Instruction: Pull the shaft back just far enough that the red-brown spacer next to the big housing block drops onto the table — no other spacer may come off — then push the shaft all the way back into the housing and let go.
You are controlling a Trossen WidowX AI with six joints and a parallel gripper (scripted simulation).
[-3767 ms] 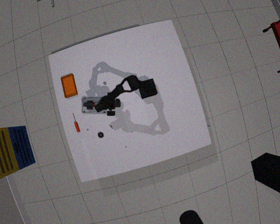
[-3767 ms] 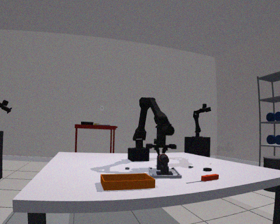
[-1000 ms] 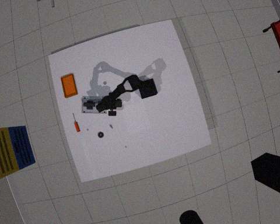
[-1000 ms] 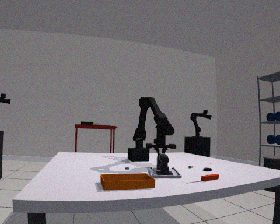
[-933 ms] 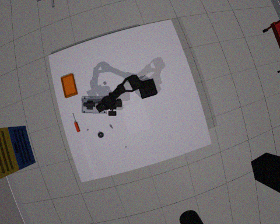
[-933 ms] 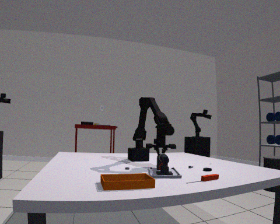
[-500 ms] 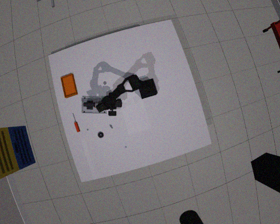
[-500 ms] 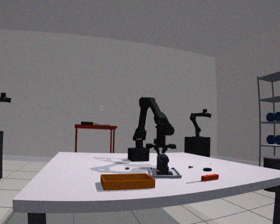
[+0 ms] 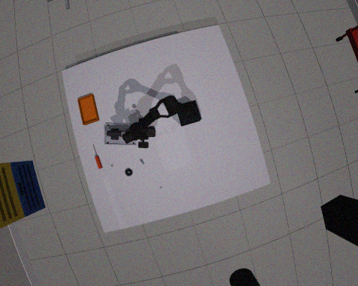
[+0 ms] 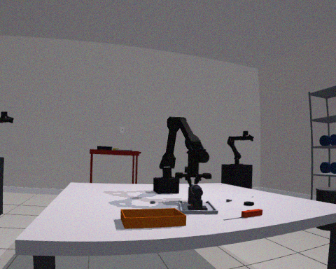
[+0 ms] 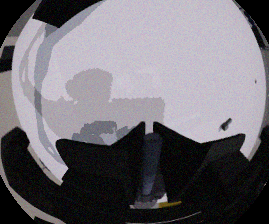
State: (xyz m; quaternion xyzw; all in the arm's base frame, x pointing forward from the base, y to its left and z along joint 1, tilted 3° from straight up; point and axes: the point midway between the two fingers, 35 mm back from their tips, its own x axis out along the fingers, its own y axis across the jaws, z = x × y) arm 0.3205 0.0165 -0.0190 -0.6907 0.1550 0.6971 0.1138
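My gripper tip is now 160 mm short of the red-brown spacer, 60 mm to the left of it and 40 mm above it. Also, from my gripper tip: red-handled screwdriver 400 mm ahead, 40 mm below, 10 mm to the left; then orange tray 340 mm ahead, 330 mm to the right, 40 mm below.
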